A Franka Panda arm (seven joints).
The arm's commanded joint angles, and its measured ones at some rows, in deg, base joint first. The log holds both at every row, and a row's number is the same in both.
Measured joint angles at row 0:
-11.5, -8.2, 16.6, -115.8, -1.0, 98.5, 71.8
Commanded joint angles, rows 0 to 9:
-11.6, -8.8, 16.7, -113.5, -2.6, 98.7, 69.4
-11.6, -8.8, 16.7, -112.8, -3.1, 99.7, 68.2
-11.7, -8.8, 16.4, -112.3, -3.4, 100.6, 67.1
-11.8, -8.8, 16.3, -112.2, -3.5, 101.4, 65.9
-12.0, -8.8, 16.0, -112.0, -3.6, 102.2, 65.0
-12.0, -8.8, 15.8, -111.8, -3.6, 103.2, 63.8
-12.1, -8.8, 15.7, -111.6, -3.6, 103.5, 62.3
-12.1, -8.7, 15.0, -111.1, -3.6, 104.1, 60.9
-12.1, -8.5, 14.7, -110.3, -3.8, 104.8, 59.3
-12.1, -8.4, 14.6, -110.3, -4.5, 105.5, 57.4
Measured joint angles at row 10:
-11.8, -8.5, 15.1, -111.6, -3.0, 103.8, 62.3
